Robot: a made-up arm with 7 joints.
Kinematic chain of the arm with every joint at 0, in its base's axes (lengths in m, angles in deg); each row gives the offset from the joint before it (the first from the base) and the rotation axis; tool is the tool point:
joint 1: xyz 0 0 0.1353 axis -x
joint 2: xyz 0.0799 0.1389 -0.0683 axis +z
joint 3: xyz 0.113 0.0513 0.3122 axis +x
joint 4: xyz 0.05 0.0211 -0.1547 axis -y
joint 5: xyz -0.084 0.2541 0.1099 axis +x
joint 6: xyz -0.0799 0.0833 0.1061 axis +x
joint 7: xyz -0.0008 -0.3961 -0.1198 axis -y
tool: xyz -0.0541 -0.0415 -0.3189
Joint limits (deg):
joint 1: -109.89..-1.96
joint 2: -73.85..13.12
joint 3: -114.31..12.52
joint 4: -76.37..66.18
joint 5: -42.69..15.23
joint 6: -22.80..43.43
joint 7: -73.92..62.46
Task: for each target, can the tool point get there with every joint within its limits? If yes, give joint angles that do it. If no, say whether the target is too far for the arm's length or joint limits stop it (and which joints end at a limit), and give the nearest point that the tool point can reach.
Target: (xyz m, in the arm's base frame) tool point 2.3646 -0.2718 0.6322
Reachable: no: too far | nearest point 0.8224 -0.0473 0.4114 | short by 1.574 m
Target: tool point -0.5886 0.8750 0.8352
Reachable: no: joint limits stop it (at a limit: joint 2, joint 3, joint 4, joint 5, joint 6) | nearest point -0.2772 0.5286 0.5581 | short by 0.542 m
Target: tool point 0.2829 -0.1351 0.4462
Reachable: yes | joints -14.70 0.91 -73.89 51.55 -28.95 8.01 36.10
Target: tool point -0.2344 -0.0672 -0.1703
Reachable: yes | joints -92.26 -55.09 -99.77 4.55 -0.31 37.79 38.16
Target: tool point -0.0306 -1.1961 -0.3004
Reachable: no: joint limits stop it (at a limit: joint 1, joint 2, joint 3, joint 5, joint 6, joint 7) | nearest point 0.1374 -0.7279 -0.1074 | short by 0.534 m
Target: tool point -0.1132 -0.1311 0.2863
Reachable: yes | joints -36.34 6.42 -21.80 -5.09 -21.30 -1.60 -30.88
